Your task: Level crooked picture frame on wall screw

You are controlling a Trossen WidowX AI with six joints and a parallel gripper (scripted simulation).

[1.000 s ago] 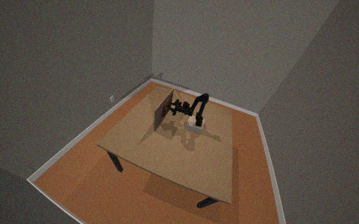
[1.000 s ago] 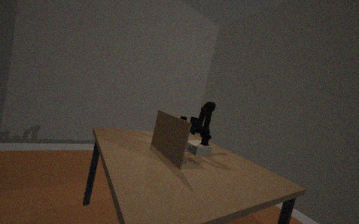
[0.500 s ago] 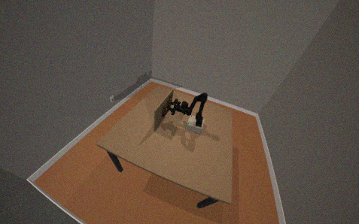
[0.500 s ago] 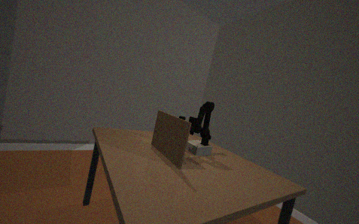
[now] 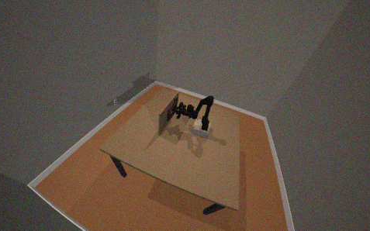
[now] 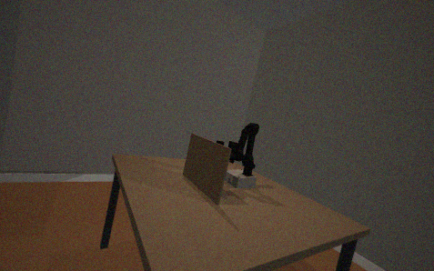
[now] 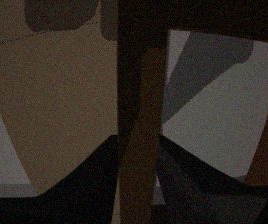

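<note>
Now: the picture frame 50 mm below my gripper tip, 10 mm to the left of it and 10 mm ahead of it. Round my gripper tip: wall panel: 60 mm below, 20 mm ahead, 10 mm to the left.
</note>
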